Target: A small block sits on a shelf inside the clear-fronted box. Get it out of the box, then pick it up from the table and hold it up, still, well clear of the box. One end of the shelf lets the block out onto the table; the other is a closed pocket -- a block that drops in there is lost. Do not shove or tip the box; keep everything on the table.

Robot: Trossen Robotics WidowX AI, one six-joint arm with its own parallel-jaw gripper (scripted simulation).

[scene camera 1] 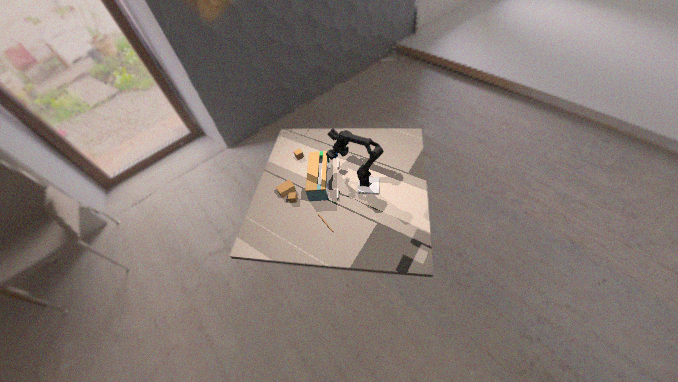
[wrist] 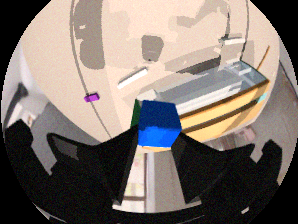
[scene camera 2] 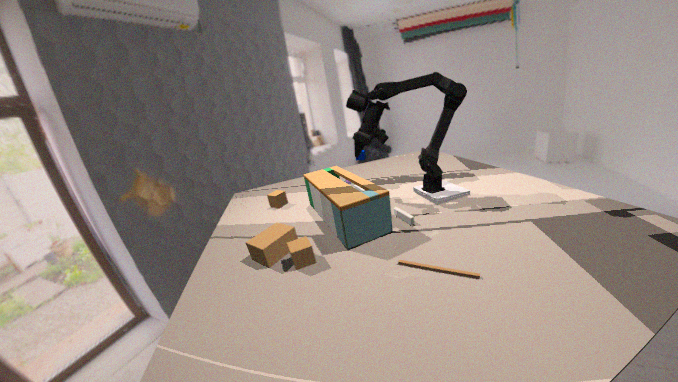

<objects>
A box shows in scene camera 1, in the wrist view [211, 102] and in scene camera 2. One and the same spot on the box: [scene camera 1: 317, 182] is [scene camera 2: 357, 190].
</objects>
